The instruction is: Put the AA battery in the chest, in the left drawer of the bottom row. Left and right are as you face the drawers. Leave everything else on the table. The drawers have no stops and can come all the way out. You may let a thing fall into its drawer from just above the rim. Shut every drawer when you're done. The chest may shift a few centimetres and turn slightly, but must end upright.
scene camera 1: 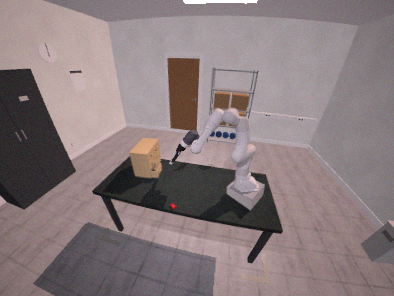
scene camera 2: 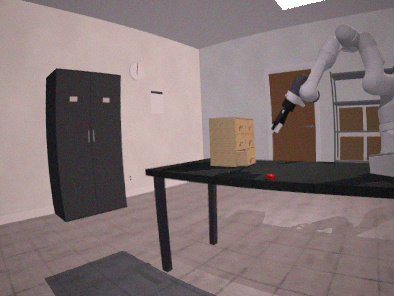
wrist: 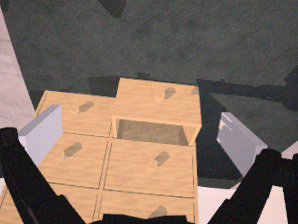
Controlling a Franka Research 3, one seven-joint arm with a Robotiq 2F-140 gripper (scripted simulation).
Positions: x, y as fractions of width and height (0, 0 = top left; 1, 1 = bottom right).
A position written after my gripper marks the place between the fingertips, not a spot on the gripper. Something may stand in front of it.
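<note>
My gripper (wrist: 0.47, 0.55). Wooden chest (scene camera 2: 0.56, 0.44).
</note>
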